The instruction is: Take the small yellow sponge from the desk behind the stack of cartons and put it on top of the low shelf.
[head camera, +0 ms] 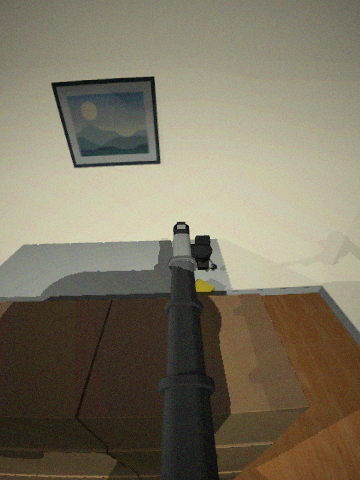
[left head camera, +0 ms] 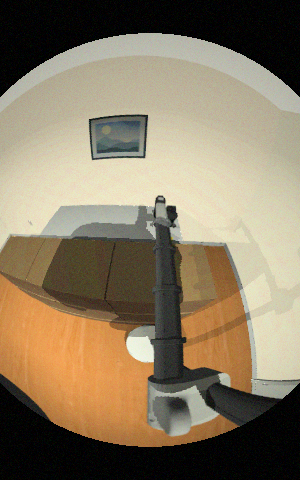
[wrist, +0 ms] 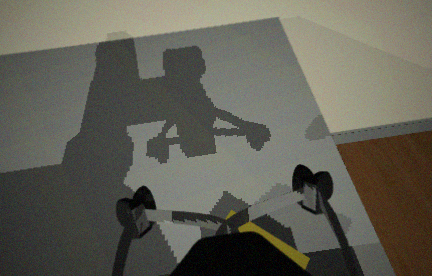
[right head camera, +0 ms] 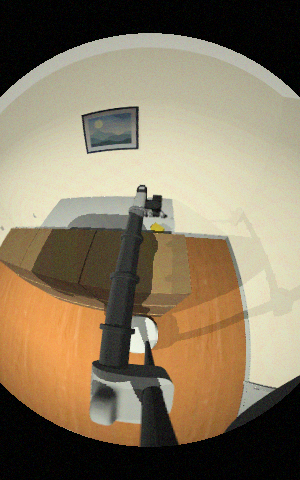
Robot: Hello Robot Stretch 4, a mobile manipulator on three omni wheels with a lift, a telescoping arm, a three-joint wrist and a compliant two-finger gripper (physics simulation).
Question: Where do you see a stack of brown cartons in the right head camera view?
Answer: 73, 265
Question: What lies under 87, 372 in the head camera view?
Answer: A stack of brown cartons.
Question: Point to a grey desk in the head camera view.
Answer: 131, 269
